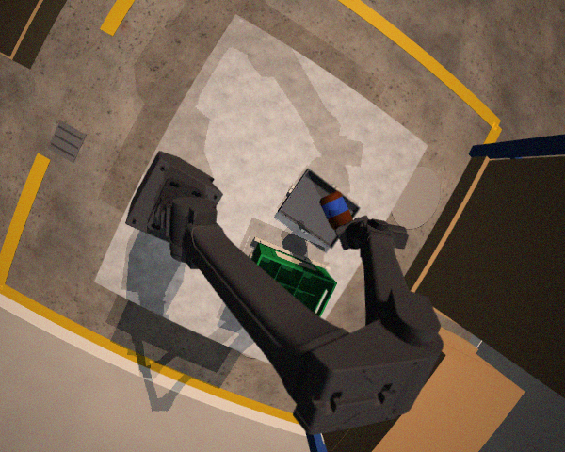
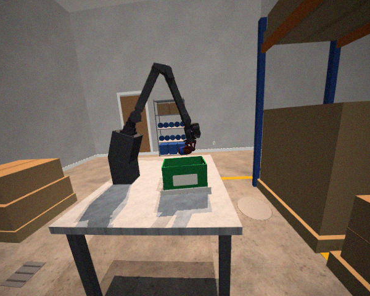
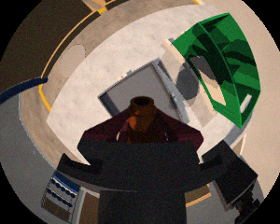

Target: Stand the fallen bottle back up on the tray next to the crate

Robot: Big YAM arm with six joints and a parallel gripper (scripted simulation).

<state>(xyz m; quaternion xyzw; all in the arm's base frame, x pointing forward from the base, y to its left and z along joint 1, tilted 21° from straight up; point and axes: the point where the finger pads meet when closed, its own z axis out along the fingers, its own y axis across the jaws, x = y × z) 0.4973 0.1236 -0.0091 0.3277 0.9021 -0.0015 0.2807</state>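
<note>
Now: hand 40 mm past the brown bottle, 30 mm to the right of it and 10 mm above it. Round my hand: green crate: 70 mm behind, 260 mm to the right, 100 mm below; then grey tray: 60 mm behind, 30 mm to the left, 180 mm below.
</note>
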